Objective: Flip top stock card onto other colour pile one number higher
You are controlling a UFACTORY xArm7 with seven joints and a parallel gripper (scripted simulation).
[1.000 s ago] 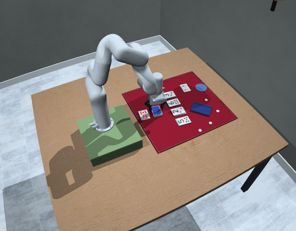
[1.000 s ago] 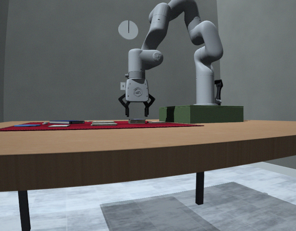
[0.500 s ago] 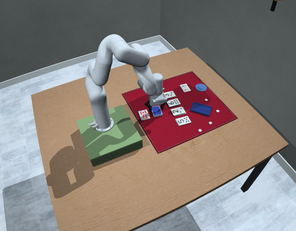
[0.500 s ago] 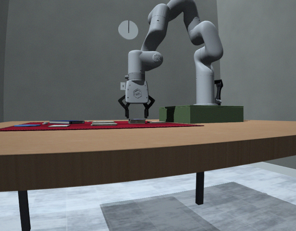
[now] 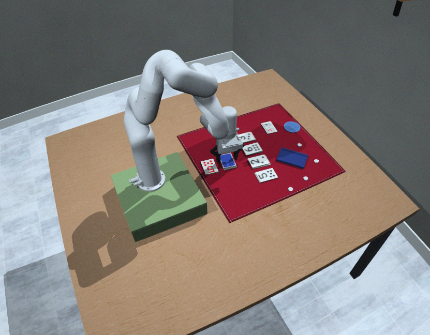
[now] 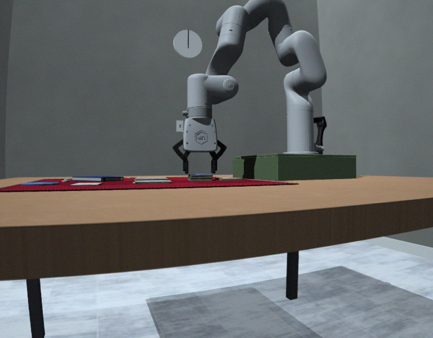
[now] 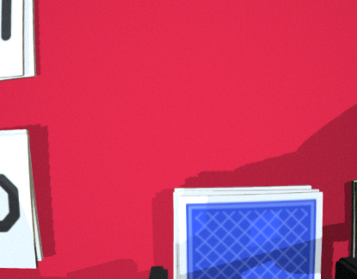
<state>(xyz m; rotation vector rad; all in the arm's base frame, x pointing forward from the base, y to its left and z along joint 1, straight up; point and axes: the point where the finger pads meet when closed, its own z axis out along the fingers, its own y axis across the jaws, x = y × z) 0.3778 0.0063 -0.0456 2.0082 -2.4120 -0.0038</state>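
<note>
My gripper is now 20 mm above the card. From my hand the other things lie so: red mat (170 mm ahead, 10 mm to the right, 50 mm below).
</note>
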